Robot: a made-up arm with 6 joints. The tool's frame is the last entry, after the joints. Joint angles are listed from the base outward.
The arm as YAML. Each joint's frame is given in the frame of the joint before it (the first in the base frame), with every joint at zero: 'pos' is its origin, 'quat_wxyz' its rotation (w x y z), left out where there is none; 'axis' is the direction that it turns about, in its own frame. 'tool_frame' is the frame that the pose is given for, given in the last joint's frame.
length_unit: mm
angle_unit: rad
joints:
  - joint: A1
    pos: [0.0, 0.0, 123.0]
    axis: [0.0, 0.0, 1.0]
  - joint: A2
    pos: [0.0, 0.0, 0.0]
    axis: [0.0, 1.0, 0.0]
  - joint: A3
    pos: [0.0, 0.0, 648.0]
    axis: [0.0, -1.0, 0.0]
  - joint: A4
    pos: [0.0, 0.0, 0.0]
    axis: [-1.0, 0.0, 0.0]
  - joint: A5
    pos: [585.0, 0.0, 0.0]
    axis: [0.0, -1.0, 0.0]
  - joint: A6
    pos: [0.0, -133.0, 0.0]
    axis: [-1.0, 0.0, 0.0]
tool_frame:
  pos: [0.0, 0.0, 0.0]
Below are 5 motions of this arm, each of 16 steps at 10 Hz.
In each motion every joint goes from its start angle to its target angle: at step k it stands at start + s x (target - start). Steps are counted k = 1, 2, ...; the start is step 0. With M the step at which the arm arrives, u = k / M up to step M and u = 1 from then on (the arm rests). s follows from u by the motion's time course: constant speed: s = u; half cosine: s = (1 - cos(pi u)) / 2; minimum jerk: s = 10 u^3 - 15 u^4 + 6 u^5.
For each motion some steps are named. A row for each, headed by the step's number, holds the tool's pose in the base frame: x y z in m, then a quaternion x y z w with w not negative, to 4 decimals.
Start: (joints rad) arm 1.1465 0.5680 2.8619 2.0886 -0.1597 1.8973
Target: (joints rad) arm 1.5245 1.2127 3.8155 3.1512 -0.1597 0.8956
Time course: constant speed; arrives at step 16
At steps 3, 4, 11, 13, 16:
3: -0.1066 -0.0365 0.9681 -0.5041 0.1498 -0.7446 0.4110
4: -0.1062 -0.0204 0.9460 -0.4964 0.1529 -0.7421 0.4237
11: -0.1157 0.0732 0.7802 -0.4466 0.1763 -0.7186 0.5031
13: -0.1207 0.0918 0.7296 -0.4345 0.1833 -0.7102 0.5227
16: -0.1280 0.1115 0.6514 -0.4188 0.1937 -0.6962 0.5499

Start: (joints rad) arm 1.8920 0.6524 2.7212 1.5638 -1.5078 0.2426
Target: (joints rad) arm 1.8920 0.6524 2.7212 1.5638 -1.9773 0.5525
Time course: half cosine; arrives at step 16
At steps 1, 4, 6, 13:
1: 0.0018 -0.0024 1.0883 0.1289 -0.0080 0.1513 0.9800
4: 0.0018 -0.0024 1.0883 0.1032 0.0181 0.1633 0.9810
6: 0.0018 -0.0024 1.0883 0.0728 0.0483 0.1788 0.9800
13: 0.0018 -0.0024 1.0883 -0.0396 0.1530 0.2484 0.9557

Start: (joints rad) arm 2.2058 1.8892 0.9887 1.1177 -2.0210 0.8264
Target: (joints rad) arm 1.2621 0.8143 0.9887 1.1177 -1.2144 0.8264
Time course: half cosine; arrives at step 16
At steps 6, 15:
6: -0.3513 1.1544 -0.0826 -0.9901 0.0453 0.1262 0.0416
15: 0.3607 0.9702 0.7764 -0.8505 0.0286 0.1893 0.4898

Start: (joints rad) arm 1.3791 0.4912 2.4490 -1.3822 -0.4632 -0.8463
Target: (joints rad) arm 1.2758 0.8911 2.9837 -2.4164 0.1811 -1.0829
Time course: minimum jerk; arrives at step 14
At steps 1, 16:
1: 0.0634 0.1979 1.2850 -0.4850 -0.0993 -0.8543 0.1583
16: -0.0112 0.3053 1.0814 -0.3630 -0.4157 -0.5695 0.6092

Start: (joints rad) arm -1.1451 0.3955 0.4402 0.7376 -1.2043 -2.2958
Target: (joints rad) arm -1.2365 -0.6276 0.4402 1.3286 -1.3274 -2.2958
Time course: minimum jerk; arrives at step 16
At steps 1, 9, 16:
1: 0.2524 -0.7952 0.8385 0.5063 -0.3068 -0.7821 0.1945
9: 0.0277 -0.2380 1.2114 0.3480 -0.5918 -0.6774 0.2640
16: -0.0996 0.1895 1.2223 0.2258 -0.7517 -0.5722 0.2377

